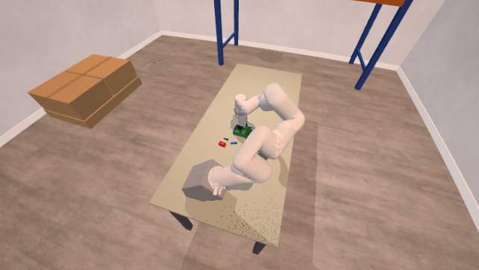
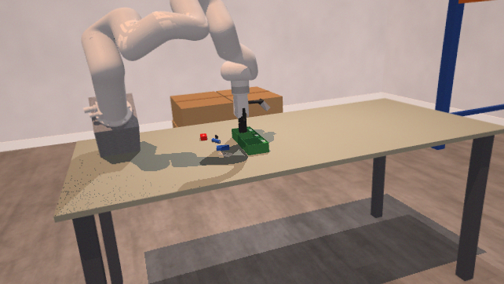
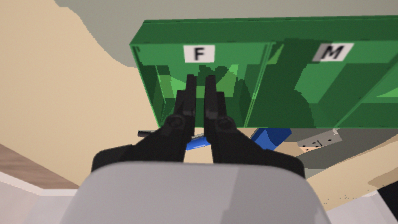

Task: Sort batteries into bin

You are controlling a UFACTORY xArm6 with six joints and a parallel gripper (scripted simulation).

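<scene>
Right now my hand is 140 mm past the red battery, 110 mm to the right of it and 40 mm above it. Also, from my hand: black piece 90 mm behind, 80 mm to the left, 40 mm below; blue battery 120 mm behind, 40 mm below, 20 mm to the left; green bin 80 mm to the right, 30 mm below, 10 mm behind.
</scene>
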